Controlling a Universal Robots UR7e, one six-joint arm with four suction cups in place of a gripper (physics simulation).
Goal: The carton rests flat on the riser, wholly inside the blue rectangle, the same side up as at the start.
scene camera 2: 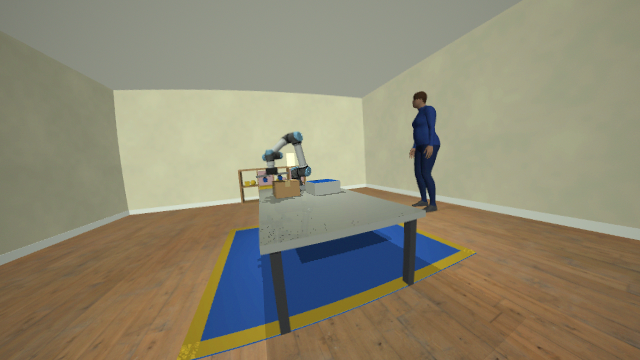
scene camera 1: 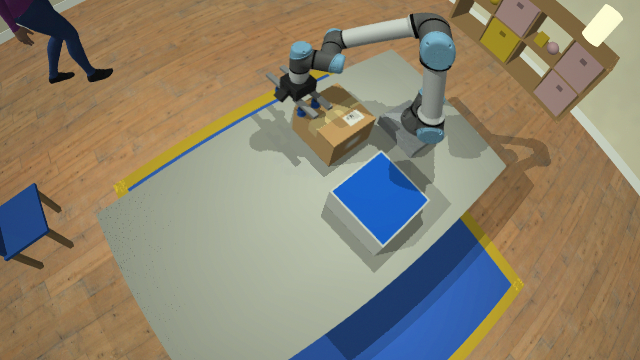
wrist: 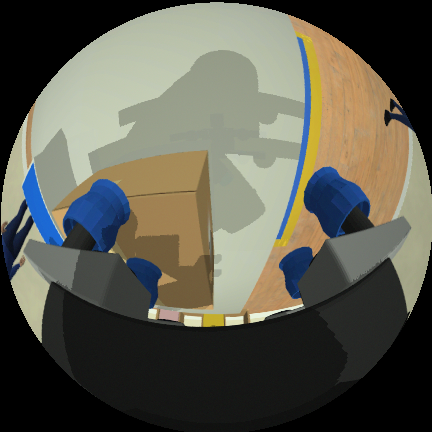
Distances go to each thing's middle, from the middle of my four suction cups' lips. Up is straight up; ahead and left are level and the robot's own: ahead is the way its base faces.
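The brown carton (scene camera 1: 334, 133) is 100 mm behind my suction cup, 130 mm to the left of it and 110 mm below it. I also see the riser (scene camera 1: 375, 202), which is 500 mm to the left of my suction cup, 40 mm behind it and 120 mm below it.
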